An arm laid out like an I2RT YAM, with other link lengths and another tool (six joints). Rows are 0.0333 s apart.
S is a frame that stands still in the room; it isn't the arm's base.
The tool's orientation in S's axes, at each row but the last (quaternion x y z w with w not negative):
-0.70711, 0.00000, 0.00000, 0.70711
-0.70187, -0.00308, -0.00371, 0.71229
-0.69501, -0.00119, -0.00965, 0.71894
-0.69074, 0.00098, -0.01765, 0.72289
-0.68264, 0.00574, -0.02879, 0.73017
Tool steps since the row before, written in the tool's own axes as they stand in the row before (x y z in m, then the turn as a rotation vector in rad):
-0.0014, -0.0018, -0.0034, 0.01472, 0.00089, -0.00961
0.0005, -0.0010, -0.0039, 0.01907, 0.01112, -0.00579
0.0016, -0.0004, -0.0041, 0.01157, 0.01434, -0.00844
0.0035, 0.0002, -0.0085, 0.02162, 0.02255, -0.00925
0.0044, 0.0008, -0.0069, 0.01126, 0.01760, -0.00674
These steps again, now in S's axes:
-0.0014, -0.0034, 0.0018, 0.01472, -0.00961, -0.00089
0.0005, -0.0039, 0.0009, 0.01917, -0.00564, -0.01102
0.0015, -0.0041, 0.0003, 0.01169, -0.00809, -0.01444
0.0033, -0.0086, -0.0005, 0.02191, -0.00880, -0.02245
0.0041, -0.0070, -0.0011, 0.01152, -0.00611, -0.01766

